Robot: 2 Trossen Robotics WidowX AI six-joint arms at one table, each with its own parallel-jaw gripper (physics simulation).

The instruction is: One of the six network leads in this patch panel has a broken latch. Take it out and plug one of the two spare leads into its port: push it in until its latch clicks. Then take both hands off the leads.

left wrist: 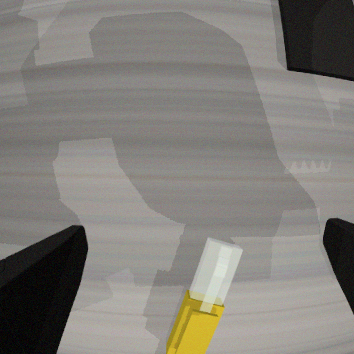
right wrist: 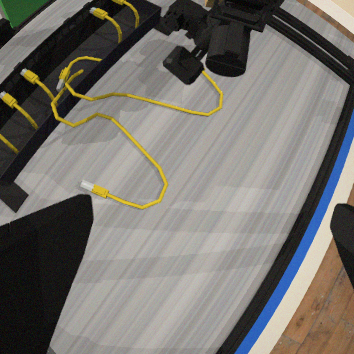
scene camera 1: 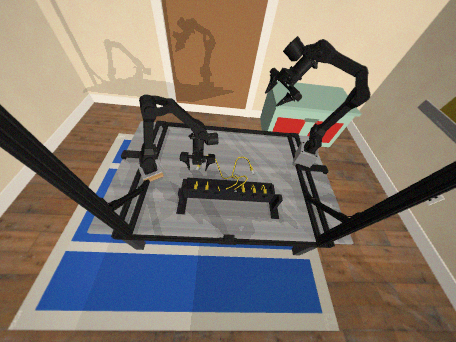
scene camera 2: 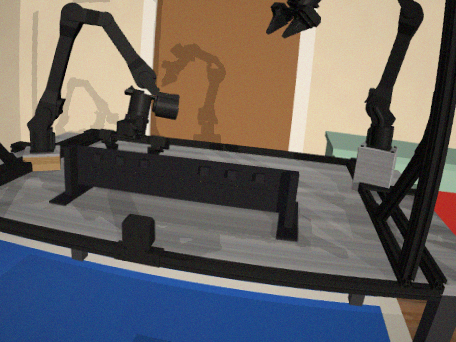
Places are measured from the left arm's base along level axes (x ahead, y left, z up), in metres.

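Pixels of known places: left gripper, fingertip midpoint: (left wrist: pixel 209 236) (scene camera 1: pixel 197 170); right gripper, fingertip midpoint: (right wrist: pixel 219 212) (scene camera 1: pixel 270 99) (scene camera 2: pixel 274 35); left arm's base, link origin: (scene camera 1: pixel 149 168) (scene camera 2: pixel 42 150); right arm's base, link origin: (scene camera 1: pixel 309 149) (scene camera 2: pixel 379 147).
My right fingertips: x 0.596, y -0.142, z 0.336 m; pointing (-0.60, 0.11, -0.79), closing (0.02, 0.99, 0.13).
Note:
Ahead of a thing's pixels: the offset from my right fingertips to its top centre. "spot": to the spot under its first point. Level surfaces: height alone.
The black patch panel {dz -0.271, dx -0.303, dy -0.193 m} (scene camera 1: pixel 227 196) (scene camera 2: pixel 175 175) (right wrist: pixel 30 150) stands across the table, with yellow leads plugged in at both sides of a gap. A loose lead plug {spot: dz -0.345, dx -0.285, dy -0.184 m} (right wrist: pixel 63 75) lies at the panel near the gap; its latch is too small to tell. One spare lead {dz -0.367, dx -0.354, dy +0.063 m} (left wrist: pixel 200 320) has its clear plug pointing up the left wrist view. My left gripper (scene camera 1: pixel 197 167) (left wrist: pixel 209 236) is open over this spare, its fingers apart on either side, not touching it. The other spare lead {spot: dz -0.368, dx -0.082, dy -0.093 m} (right wrist: pixel 100 190) (scene camera 1: pixel 252 171) lies behind the panel. My right gripper (scene camera 1: pixel 274 98) (scene camera 2: pixel 276 34) (right wrist: pixel 219 212) is open and empty, high up.
The panel's feet (scene camera 1: pixel 182 202) (scene camera 2: pixel 287 222) stand on the grey table {dz -0.380 m} (scene camera 1: pixel 165 220). The spares' yellow cords cross near the panel's middle. A black frame (scene camera 2: pixel 250 270) edges the table, with uprights (scene camera 1: pixel 400 195) at its sides. A green cabinet (scene camera 1: pixel 312 97) stands behind on the right.

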